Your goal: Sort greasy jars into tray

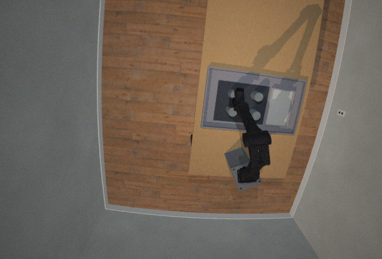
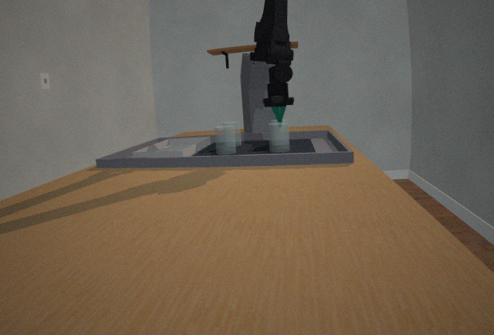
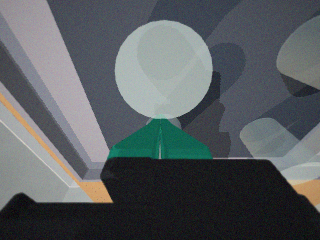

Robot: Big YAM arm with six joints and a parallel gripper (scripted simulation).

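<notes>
My hand is 9 cm to the left of the dark drying mat, 8 cm above it and 4 cm past it. From my hand the other things lie so: pale tray (40 cm to the right, 8 cm below, 8 cm behind); rimmed steel table top (20 cm to the right, 8 cm below, 4 cm behind).
</notes>
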